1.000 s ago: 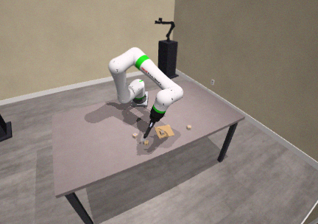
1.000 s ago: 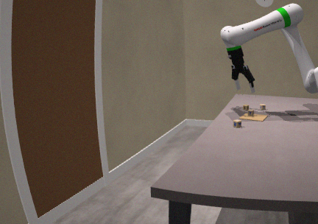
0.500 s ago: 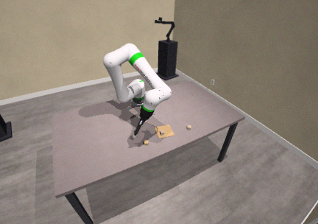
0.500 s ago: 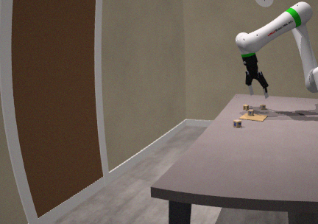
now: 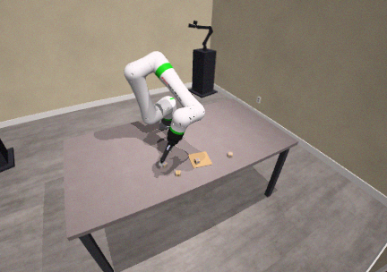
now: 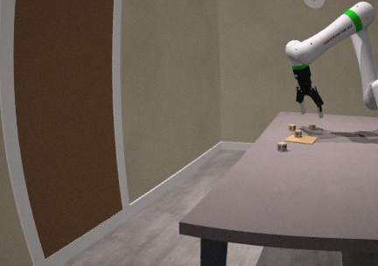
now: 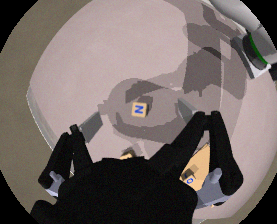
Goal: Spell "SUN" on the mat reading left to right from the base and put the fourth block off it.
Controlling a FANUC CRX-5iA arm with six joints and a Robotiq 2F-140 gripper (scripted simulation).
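Right now my hand is 230 mm to the right of the tan mat, 90 mm short of it and 80 mm above it. Round my hand: tan letter block 120 mm ahead, 70 mm below, 20 mm to the left.
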